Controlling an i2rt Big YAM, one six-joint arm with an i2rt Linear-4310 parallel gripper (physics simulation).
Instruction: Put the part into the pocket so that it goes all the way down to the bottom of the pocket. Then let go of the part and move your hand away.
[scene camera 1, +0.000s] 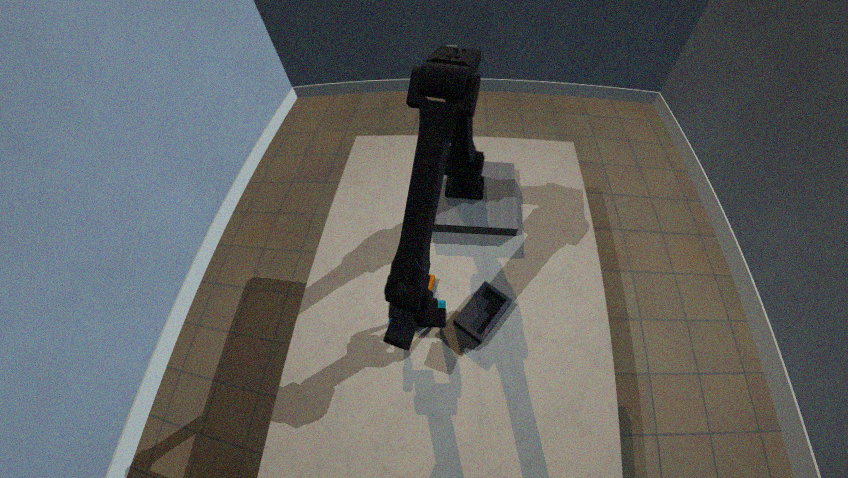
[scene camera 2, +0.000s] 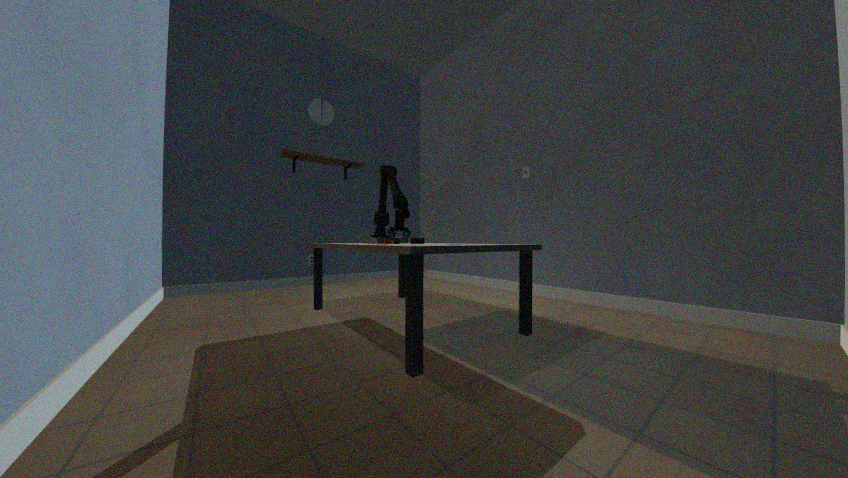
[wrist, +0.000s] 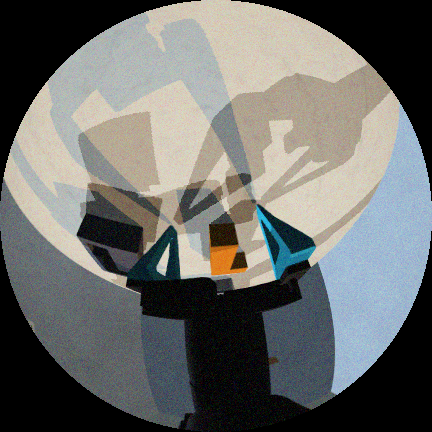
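Seen in the pictures: gripper, fingertip midpoint: (scene camera 2: 398, 243) (wrist: 213, 218); arm's base at its link origin: (scene camera 1: 464, 187) (scene camera 2: 380, 237).
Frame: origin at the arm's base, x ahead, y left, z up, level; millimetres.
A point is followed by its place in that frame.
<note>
The orange part (scene camera 1: 431, 281) @[x 324, y -62, z -16 mm] (wrist: 222, 257) @[x 379, y -82, z -16 mm] lies on the table, mostly hidden by the arm in scene camera 1. The wrist view shows it beyond and between my two teal fingers, with its long side towards the camera. My gripper (scene camera 2: 398, 237) @[x 428, y -79, z -42 mm] (wrist: 213, 218) @[x 428, y -79, z -42 mm] is open and empty, low over the table by the part, its fingers apart on either side of it in the wrist view. The dark grey block (scene camera 1: 473, 309) @[x 392, y 58, z -10 mm] (scene camera 2: 417, 240) @[x 450, y 47, z -24 mm] (wrist: 122, 257) @[x 415, y 43, z -10 mm] with the pocket stands on the table, to the right of the gripper in scene camera 1. Its recess faces up.
The arm rises from a grey base plate (scene camera 1: 475, 220) @[x 120, y 42, z -5 mm] behind the part and the block. The pale table top (scene camera 1: 558, 356) @[x 487, y 292, z -46 mm] (scene camera 2: 475, 245) @[x 1082, y -68, z -46 mm] has its long edges left and right in scene camera 1. Shadows of the arm cross it. A wall shelf (scene camera 2: 320, 158) hangs far behind.
</note>
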